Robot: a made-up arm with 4 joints.
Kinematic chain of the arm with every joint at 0, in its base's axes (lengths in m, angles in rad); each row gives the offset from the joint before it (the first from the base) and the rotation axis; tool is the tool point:
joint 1: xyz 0 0 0.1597 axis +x
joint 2: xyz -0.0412 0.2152 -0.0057 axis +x
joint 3: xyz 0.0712 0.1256 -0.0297 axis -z
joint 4: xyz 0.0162 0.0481 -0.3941 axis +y
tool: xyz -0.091 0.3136 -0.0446
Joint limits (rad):
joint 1: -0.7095..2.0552
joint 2: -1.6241..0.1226
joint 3: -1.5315..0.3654
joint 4: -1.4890..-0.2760
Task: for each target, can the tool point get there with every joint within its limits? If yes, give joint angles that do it. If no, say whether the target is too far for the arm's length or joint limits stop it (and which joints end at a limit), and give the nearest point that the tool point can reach.
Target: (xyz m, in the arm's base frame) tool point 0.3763 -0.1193 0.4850
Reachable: no: joint limits stop it (at a limit: joint 1, joint 2, joint 3, joint 4) | nearest point 0.2089 0.0769 1.0134 | short by 0.588 m
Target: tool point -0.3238 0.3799 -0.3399
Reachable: yes | joints 0.1981 -0.2609 -1.3821 -1.0322
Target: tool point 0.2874 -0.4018 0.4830
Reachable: no: joint limits stop it (at a limit: joint 1, joint 2, joint 3, joint 4) | nearest point 0.2089 -0.5221 0.0519 | short by 0.454 m
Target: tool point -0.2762 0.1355 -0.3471
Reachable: yes | joints 0.5381 -1.1690 -1.0560 -1.1282
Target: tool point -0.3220 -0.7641 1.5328
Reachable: no: too far | nearest point -0.0712 0.0360 1.0257 | short by 0.980 m
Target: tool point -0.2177 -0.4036 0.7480
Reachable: no: joint limits stop it (at a limit: joint 1, joint 2, joint 3) | nearest point -0.3328 -0.2817 0.2929 | short by 0.485 m
